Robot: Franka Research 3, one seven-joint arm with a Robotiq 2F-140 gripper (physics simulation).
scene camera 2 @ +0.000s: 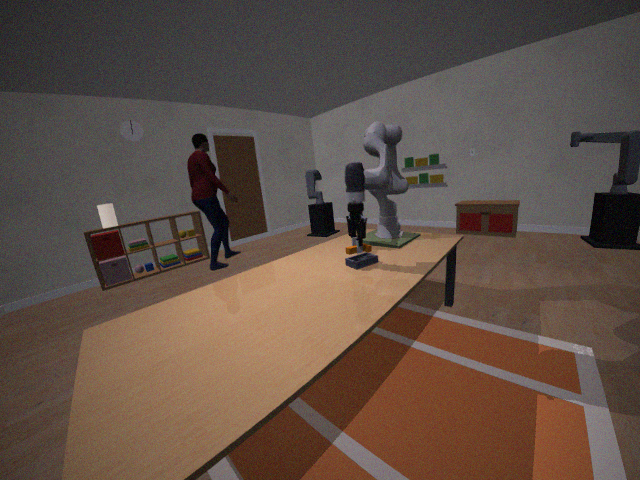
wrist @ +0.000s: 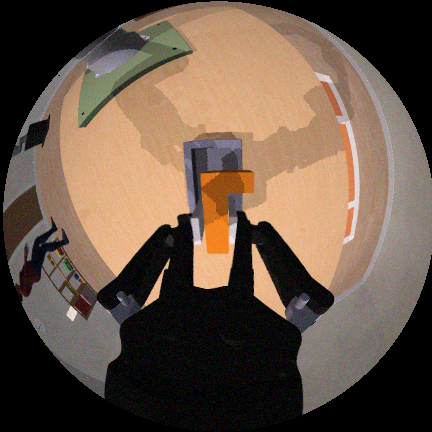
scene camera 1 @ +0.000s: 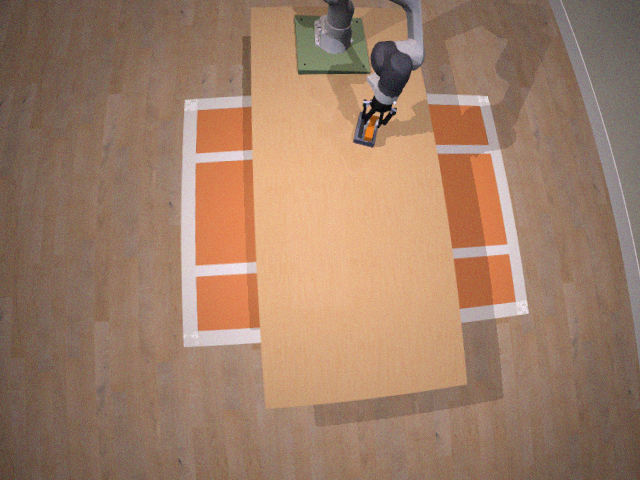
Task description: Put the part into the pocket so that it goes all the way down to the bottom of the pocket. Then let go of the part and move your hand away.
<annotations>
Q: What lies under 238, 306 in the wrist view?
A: My gripper.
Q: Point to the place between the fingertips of my gripper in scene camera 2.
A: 357, 251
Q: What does my gripper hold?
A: An orange L-shaped part.
</annotations>
